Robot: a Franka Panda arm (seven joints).
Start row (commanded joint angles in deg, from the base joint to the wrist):
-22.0, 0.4, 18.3, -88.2, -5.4, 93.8, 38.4
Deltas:
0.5, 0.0, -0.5, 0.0, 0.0, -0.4, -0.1
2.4, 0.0, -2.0, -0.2, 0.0, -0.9, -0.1
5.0, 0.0, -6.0, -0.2, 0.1, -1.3, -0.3
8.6, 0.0, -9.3, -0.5, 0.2, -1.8, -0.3
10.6, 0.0, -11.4, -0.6, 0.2, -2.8, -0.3
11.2, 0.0, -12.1, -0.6, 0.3, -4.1, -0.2
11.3, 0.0, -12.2, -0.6, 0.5, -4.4, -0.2
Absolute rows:
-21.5, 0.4, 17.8, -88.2, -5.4, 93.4, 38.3
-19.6, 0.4, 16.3, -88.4, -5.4, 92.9, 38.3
-17.0, 0.4, 12.3, -88.4, -5.3, 92.5, 38.1
-13.4, 0.4, 9.0, -88.7, -5.2, 92.0, 38.1
-11.4, 0.4, 6.9, -88.8, -5.2, 91.0, 38.1
-10.8, 0.4, 6.2, -88.8, -5.1, 89.7, 38.2
-10.7, 0.4, 6.1, -88.8, -4.9, 89.4, 38.2

